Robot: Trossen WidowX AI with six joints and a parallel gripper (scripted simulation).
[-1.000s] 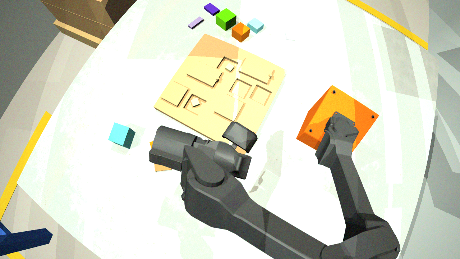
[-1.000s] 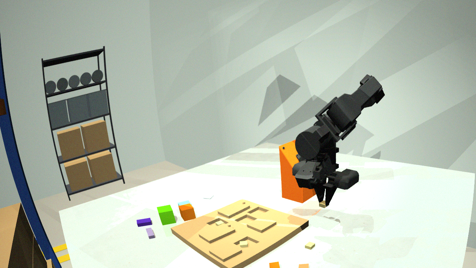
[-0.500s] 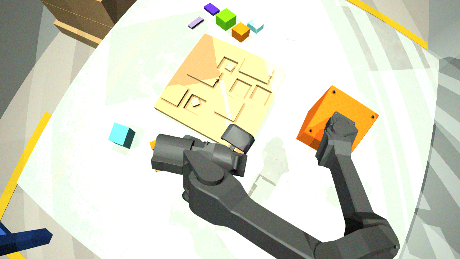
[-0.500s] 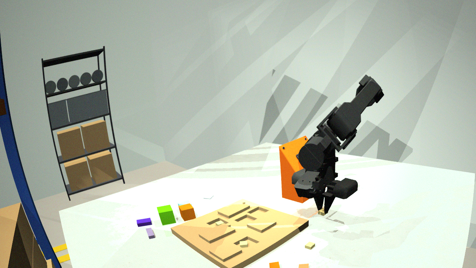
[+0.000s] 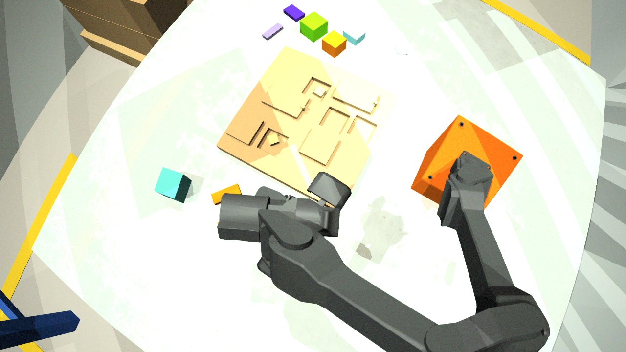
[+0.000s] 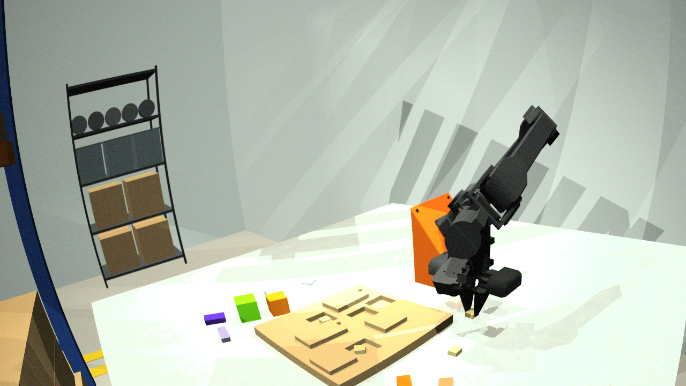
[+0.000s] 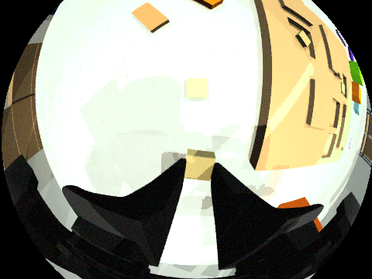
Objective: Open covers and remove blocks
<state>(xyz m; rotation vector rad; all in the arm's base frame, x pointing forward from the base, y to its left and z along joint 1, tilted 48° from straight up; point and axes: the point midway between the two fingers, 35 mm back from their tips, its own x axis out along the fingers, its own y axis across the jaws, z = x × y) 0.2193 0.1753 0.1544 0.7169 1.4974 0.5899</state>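
Now: the orange flat piece 190 mm ahead of my gripper tip, 60 mm below it and 10 mm to the left of it. The rest, counted from my gripper tip: orange cube: 430 mm to the right, 160 mm ahead, 40 mm below; then tan slab: 150 mm ahead, 60 mm to the left, 60 mm below; then teal cube: 300 mm ahead, 50 mm to the left, 40 mm below.
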